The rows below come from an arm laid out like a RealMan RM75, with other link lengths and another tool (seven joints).
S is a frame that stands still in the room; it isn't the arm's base.
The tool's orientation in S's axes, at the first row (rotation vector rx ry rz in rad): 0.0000 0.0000 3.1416
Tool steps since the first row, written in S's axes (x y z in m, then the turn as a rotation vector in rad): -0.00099 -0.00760 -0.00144 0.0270 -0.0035 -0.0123; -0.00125 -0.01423 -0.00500 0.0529 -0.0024 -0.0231; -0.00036 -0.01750 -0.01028 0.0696 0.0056 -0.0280; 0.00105 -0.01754 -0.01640 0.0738 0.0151 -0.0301; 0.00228 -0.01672 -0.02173 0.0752 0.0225 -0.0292
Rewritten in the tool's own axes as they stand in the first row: 0.00099 0.00760 -0.00144 -0.0270 0.0035 -0.0123; 0.00125 0.01423 -0.00500 -0.0529 0.0024 -0.0231; 0.00036 0.01750 -0.01028 -0.0696 -0.0056 -0.0280; -0.00105 0.01754 -0.01640 -0.0738 -0.0151 -0.0301; -0.00228 0.01672 -0.02173 -0.0752 -0.0225 -0.0292
